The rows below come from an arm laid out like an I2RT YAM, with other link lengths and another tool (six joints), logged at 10 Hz.
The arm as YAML. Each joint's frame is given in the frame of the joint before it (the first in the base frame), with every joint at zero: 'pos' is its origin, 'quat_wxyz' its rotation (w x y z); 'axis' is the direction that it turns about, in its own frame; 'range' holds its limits. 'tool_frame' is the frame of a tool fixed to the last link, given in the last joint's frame.
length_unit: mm
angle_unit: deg
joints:
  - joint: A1
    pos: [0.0, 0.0, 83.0]
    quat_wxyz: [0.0, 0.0, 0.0, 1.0]
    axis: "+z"
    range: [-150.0, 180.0]
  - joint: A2
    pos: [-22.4, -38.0, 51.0]
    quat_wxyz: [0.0, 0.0, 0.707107, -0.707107]
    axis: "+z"
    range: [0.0, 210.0]
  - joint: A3
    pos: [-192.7, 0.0, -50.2]
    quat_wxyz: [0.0, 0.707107, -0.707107, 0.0]
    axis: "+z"
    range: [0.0, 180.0]
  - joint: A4
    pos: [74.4, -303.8, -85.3]
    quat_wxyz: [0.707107, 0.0, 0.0, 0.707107]
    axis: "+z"
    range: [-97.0, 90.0]
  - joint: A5
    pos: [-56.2, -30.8, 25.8]
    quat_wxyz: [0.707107, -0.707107, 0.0, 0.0]
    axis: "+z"
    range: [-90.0, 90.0]
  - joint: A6
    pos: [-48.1, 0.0, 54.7]
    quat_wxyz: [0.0, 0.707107, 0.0, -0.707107]
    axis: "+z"
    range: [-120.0, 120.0]
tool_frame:
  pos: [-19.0, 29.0, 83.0]
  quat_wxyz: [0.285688, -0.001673, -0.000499, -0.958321]
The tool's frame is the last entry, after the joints.
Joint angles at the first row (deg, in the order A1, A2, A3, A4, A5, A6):
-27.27 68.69 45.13 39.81 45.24 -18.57
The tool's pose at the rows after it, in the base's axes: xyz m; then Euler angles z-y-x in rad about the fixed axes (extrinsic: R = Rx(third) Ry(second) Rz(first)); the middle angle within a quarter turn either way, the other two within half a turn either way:
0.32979 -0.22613 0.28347 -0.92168 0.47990 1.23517
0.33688 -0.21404 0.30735 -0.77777 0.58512 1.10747
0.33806 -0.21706 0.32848 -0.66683 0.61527 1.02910
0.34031 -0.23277 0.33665 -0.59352 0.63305 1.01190
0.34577 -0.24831 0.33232 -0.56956 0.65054 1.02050
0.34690 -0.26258 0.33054 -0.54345 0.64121 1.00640
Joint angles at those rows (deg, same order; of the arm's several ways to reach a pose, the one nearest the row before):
-27.15 62.88 41.57 41.31 32.25 -16.18
-27.24 58.86 40.54 42.23 24.16 -13.51
-28.97 57.83 42.24 41.92 19.35 -9.92
-32.04 59.54 45.01 40.66 15.30 -4.95
-34.32 62.77 47.10 40.74 12.53 -2.06
-36.32 65.54 48.43 42.83 10.92 -0.35

